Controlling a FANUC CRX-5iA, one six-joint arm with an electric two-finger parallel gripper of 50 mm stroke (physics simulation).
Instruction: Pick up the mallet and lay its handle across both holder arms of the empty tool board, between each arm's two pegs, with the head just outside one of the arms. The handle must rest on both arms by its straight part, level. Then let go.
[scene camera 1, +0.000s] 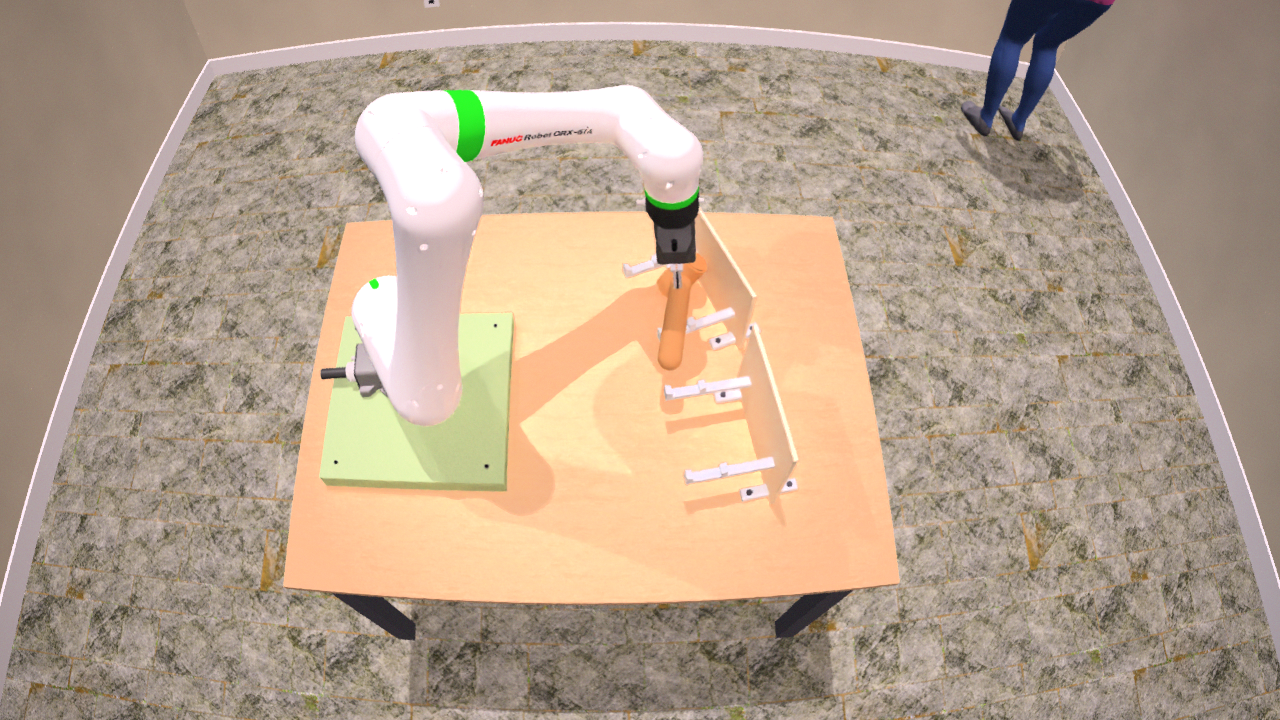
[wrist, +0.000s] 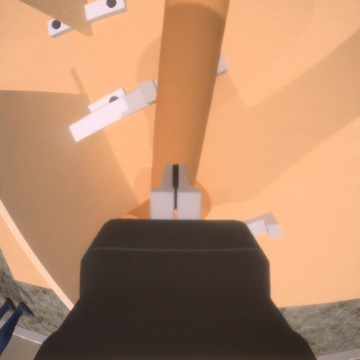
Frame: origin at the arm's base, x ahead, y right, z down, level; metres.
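Where they show: gripper, fingertip midpoint: (scene camera 1: 677, 284).
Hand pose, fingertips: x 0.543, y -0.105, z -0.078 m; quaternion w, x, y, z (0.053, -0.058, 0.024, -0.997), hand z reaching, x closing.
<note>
Things, the pixels of their centre, and the offset from my fingertips. Level surfaces: height alone.
- far tool board at the middle of its body: (scene camera 1: 692, 281) dx +0.035, dy -0.024, dz +0.026 m
- empty tool board at the middle of its body: (scene camera 1: 735, 423) dx +0.067, dy +0.300, dz +0.014 m
- wooden table at its surface level: dz +0.118 m
The orange mallet lies across the arms of the far tool board (scene camera 1: 729, 266) (wrist: 45, 150). Its handle (scene camera 1: 674, 326) (wrist: 187, 90) points toward the near board and crosses over one arm (scene camera 1: 716, 319) (wrist: 100, 117). Its head (scene camera 1: 696, 267) is at the far end, mostly hidden by the gripper in the wrist view. My gripper (scene camera 1: 677, 281) (wrist: 175, 177) is shut and empty, its closed fingertips over the handle's head end. The empty tool board (scene camera 1: 771, 402) stands nearer the front, with two pegged arms (scene camera 1: 684, 392) (scene camera 1: 707, 472) reaching toward the robot base.
The far board's other arm (scene camera 1: 640, 267) (wrist: 257, 228) shows beside the head. White screwed feet (scene camera 1: 750, 492) (wrist: 105, 9) hold the boards on the wooden table (scene camera 1: 581, 537). The robot stands on a green base plate (scene camera 1: 487, 402) at the left. A person's legs (scene camera 1: 1020, 62) show beyond the table.
</note>
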